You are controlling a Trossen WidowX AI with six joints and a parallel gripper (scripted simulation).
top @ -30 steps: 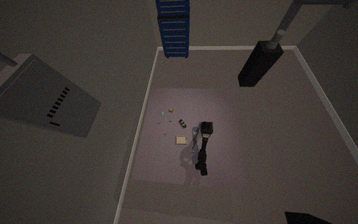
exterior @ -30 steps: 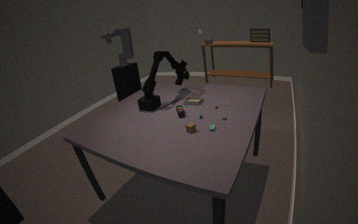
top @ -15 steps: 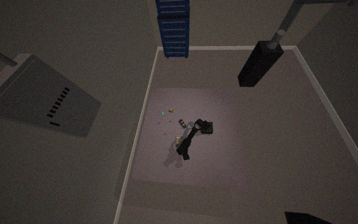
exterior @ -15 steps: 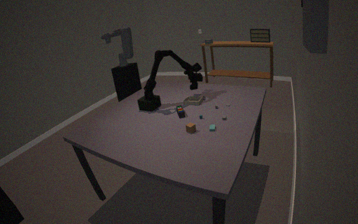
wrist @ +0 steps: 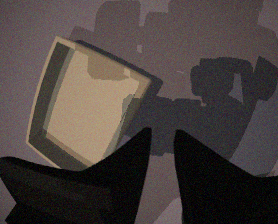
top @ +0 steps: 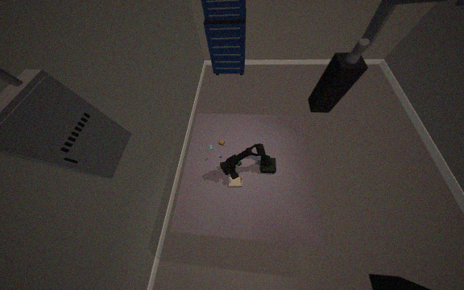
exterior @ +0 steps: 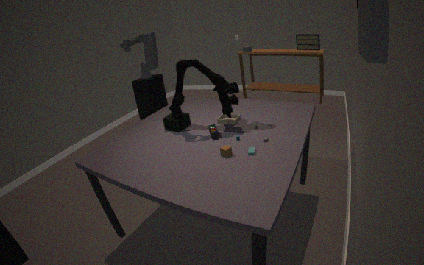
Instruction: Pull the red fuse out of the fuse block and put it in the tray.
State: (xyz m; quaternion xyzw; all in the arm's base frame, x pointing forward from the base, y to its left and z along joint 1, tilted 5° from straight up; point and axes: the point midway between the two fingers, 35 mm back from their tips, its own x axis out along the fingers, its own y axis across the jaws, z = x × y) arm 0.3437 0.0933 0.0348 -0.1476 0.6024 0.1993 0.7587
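Right now the red fuse is 5 cm behind my gripper tip, 14 cm to the right of it and 3 cm below it. From my gripper tip the other things lie so: orange cube 13 cm ahead, 34 cm to the right, 4 cm below; then teal block 24 cm ahead, 29 cm to the right, 5 cm below; then tan tray 5 cm behind, 7 cm to the left, 6 cm below.
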